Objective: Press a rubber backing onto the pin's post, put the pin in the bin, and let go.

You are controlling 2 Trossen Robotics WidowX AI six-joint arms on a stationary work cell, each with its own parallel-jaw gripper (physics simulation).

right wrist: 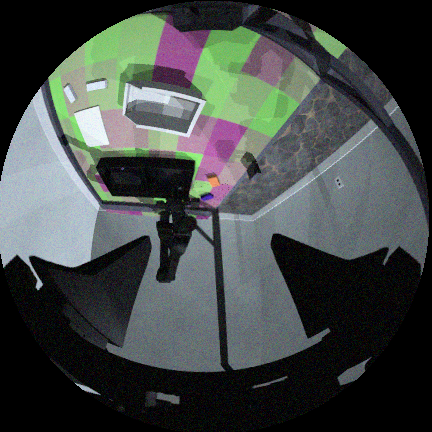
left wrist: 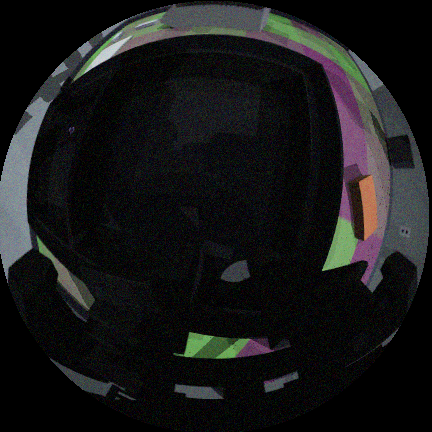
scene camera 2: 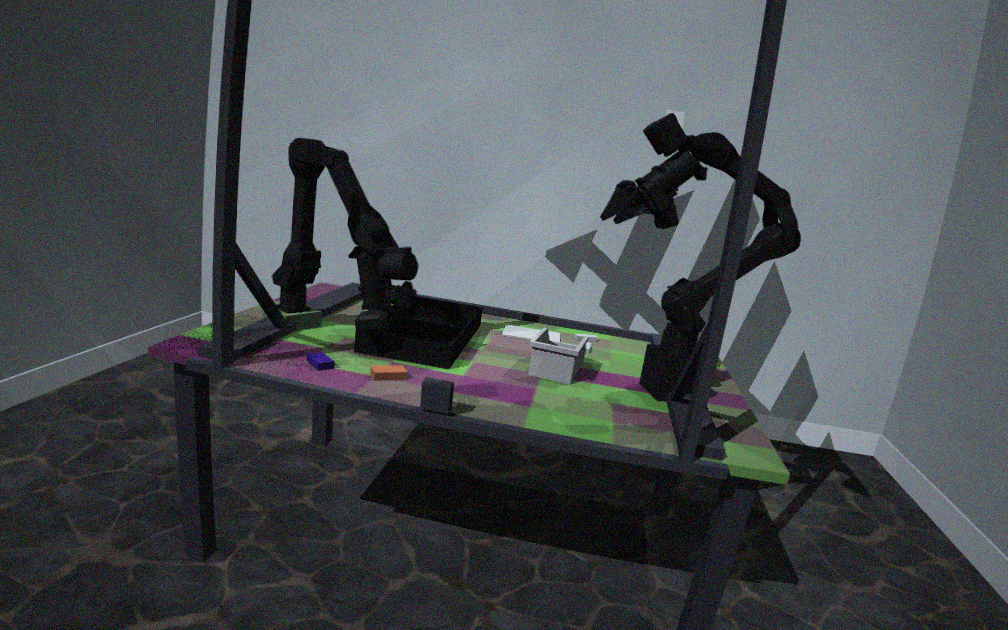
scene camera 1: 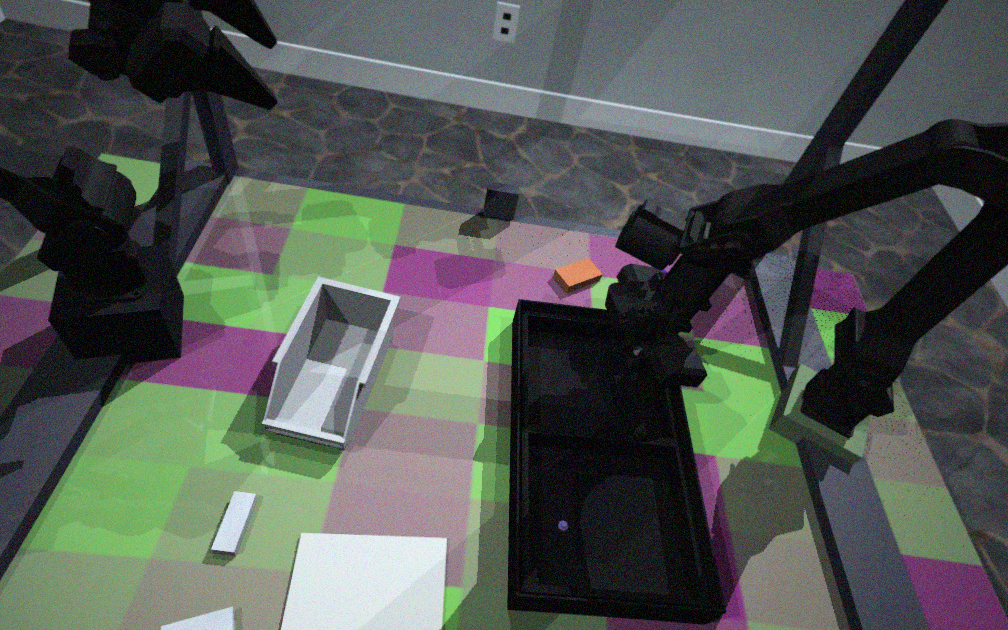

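Where they show: left gripper, fingertip midpoint: [right wrist: 177, 184] [left wrist: 224, 243] [scene camera 1: 627, 361]; right gripper, fingertip midpoint: [right wrist: 211, 241] [scene camera 2: 607, 220] [scene camera 1: 274, 73]; left arm's base, link origin: [right wrist: 164, 213] [scene camera 2: 292, 308] [scene camera 1: 829, 407]; right arm's base, link origin: [scene camera 2: 677, 352] [scene camera 1: 110, 280].
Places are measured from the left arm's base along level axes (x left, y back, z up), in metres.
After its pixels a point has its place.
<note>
A black two-compartment tray [scene camera 1: 517, 438] @[x 0.291, y -0.312, z 0.012 m] [scene camera 2: 433, 344] @[x 0.092, y -0.383, z 0.009 m] [left wrist: 322, 120] @[x 0.082, y -0.362, z -0.002 m] [right wrist: 141, 160] @[x 0.275, y -0.321, z -0.017 m] lies on the checkered table. A tiny purple piece [scene camera 1: 563, 525] @[x 0.331, y -0.220, z -0.027 m] [left wrist: 71, 130] @[x 0.325, y -0.220, z -0.030 m] lies on the floor of the compartment at the bottom of scene camera 1. My left gripper [scene camera 1: 654, 371] [scene camera 2: 398, 300] reaches low into the other compartment, its fingers partly open with nothing held. A small grey piece [left wrist: 235, 271] @[x 0.051, y -0.239, z -0.032 m] shows on the tray floor by its fingers; I cannot tell what it is. The grey-white bin [scene camera 1: 389, 325] @[x 0.265, y -0.514, z 0.032 m] [scene camera 2: 554, 369] @[x 0.252, y -0.583, z -0.013 m] [right wrist: 158, 127] @[x 0.299, y -0.509, z 0.037 m] stands empty, left of the tray in scene camera 1. My right gripper [scene camera 1: 267, 71] @[x 0.274, y -0.636, z 0.309 m] [scene camera 2: 617, 209] @[x 0.274, y -0.636, z 0.309 m] [right wrist: 211, 241] @[x 0.274, y -0.636, z 0.309 m] is wide open, high above the table.
An orange block [scene camera 1: 578, 273] @[x -0.021, y -0.380, z -0.022 m] [scene camera 2: 389, 371] @[x -0.033, y -0.392, z -0.022 m] [left wrist: 367, 205] @[x -0.019, y -0.377, z -0.022 m] [right wrist: 214, 181] @[x -0.026, y -0.386, z -0.022 m] lies just beyond the tray's far end. A blue block [scene camera 2: 320, 360] @[x -0.110, y -0.274, z -0.024 m] [right wrist: 207, 196] @[x -0.095, y -0.273, z -0.024 m] and a dark cube [scene camera 1: 500, 204] @[x -0.057, y -0.545, z -0.005 m] [scene camera 2: 437, 395] @[x -0.076, y -0.559, z -0.002 m] sit near the table edge. A white sheet [scene camera 1: 367, 581] @[x 0.492, y -0.361, z -0.033 m] and white bar [scene camera 1: 234, 521] @[x 0.521, y -0.507, z -0.026 m] lie near the bin.
</note>
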